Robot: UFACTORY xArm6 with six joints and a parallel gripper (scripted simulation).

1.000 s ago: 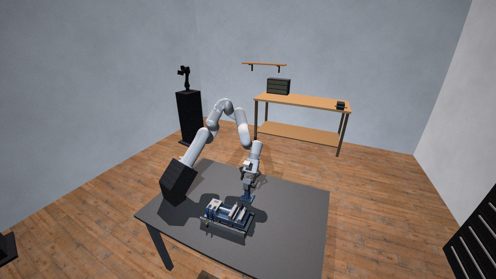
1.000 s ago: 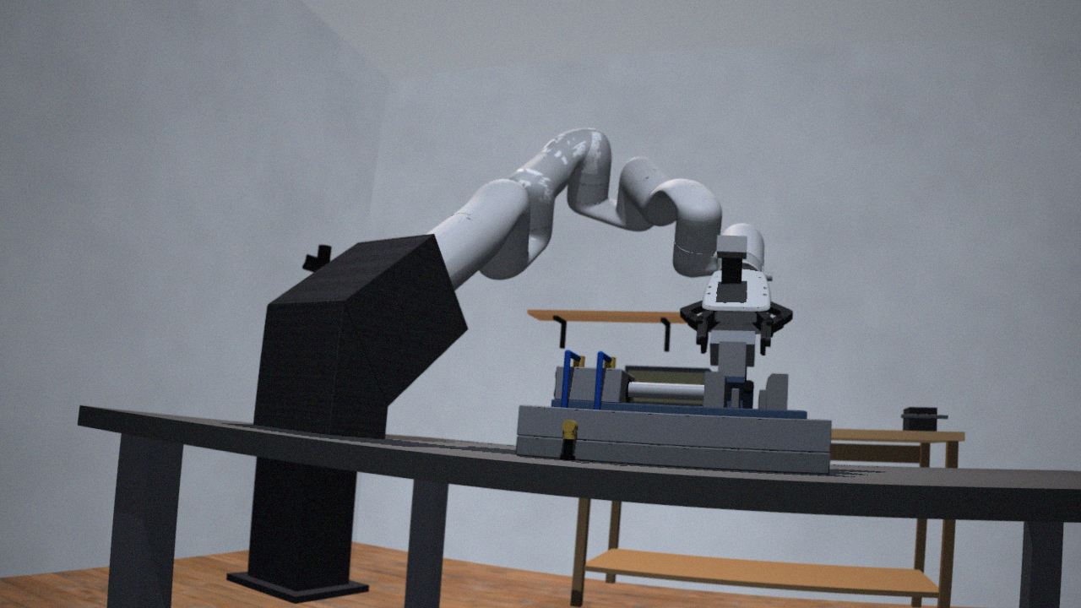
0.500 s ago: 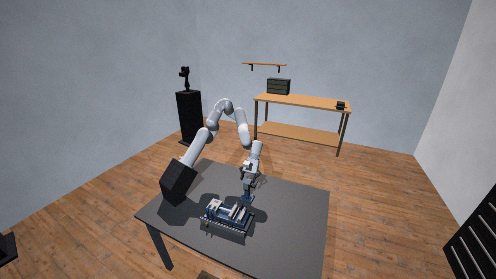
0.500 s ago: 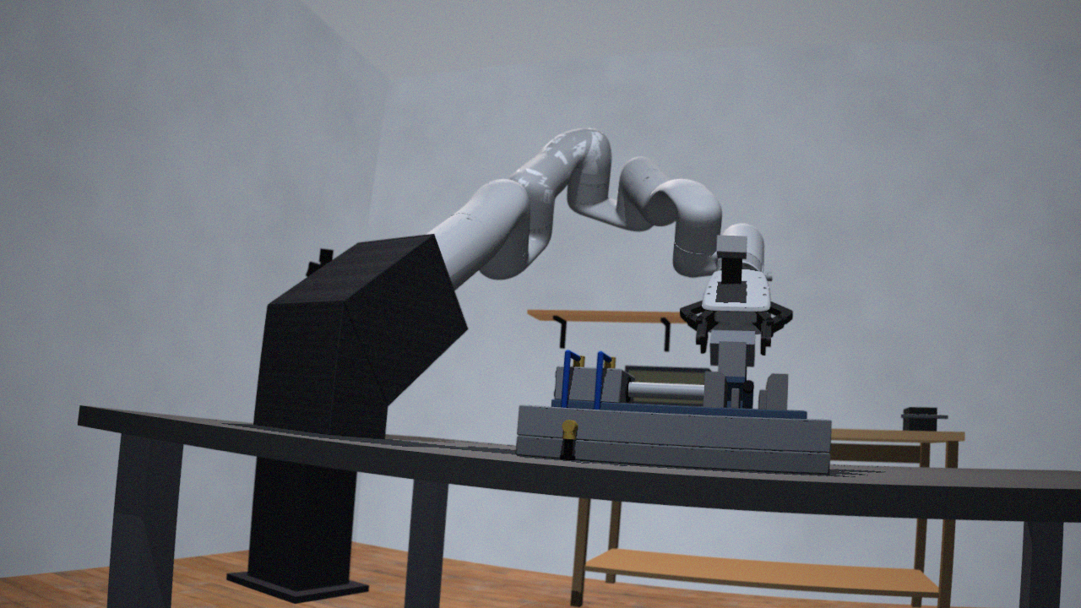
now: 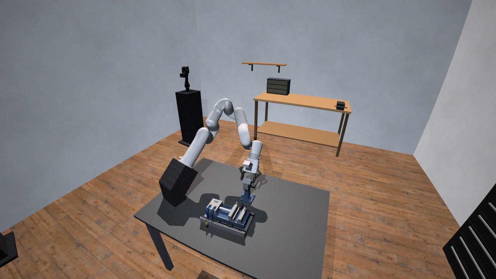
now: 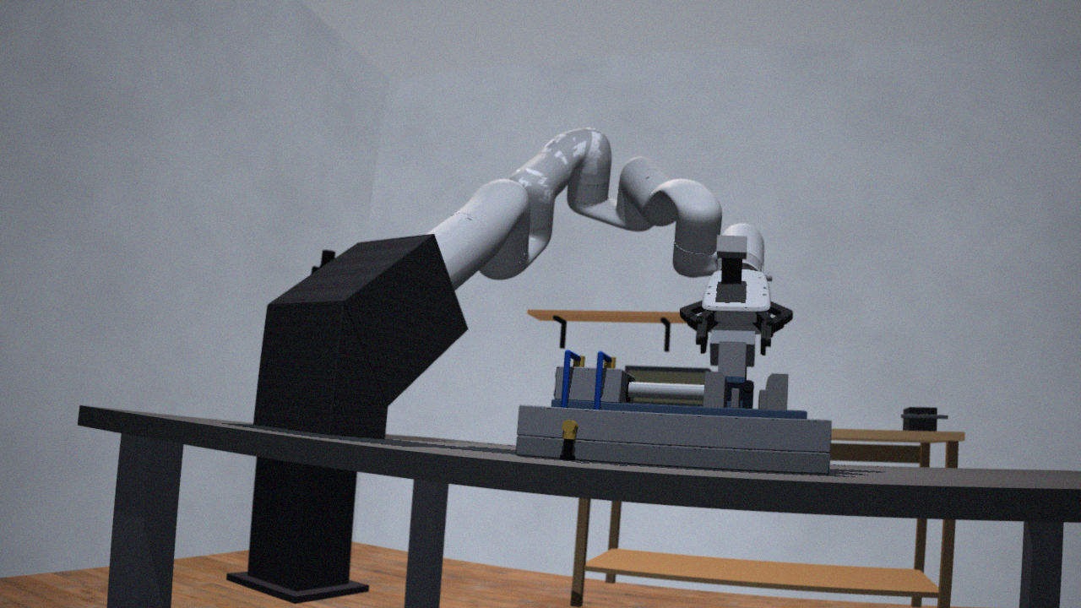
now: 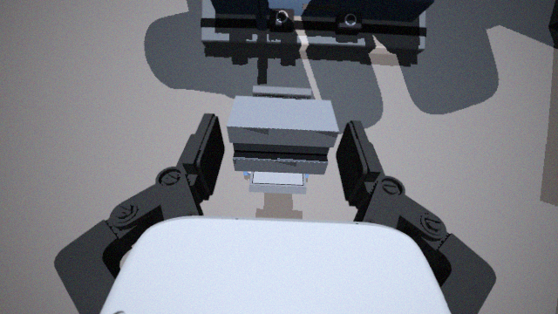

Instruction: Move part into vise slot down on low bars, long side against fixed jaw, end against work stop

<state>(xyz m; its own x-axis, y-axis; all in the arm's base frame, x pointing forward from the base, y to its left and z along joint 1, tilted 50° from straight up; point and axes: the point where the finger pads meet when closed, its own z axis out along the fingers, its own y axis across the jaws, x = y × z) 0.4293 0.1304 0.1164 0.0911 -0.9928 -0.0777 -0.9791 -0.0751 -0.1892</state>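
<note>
My hand is 10 mm above the part. From my hand the other things lie so: moving jaw: 220 mm to the right, 90 mm below, 40 mm ahead; work stop: 170 mm to the right, 80 mm below, 60 mm ahead; fixed jaw: 210 mm to the right, 100 mm ahead, 90 mm below.
</note>
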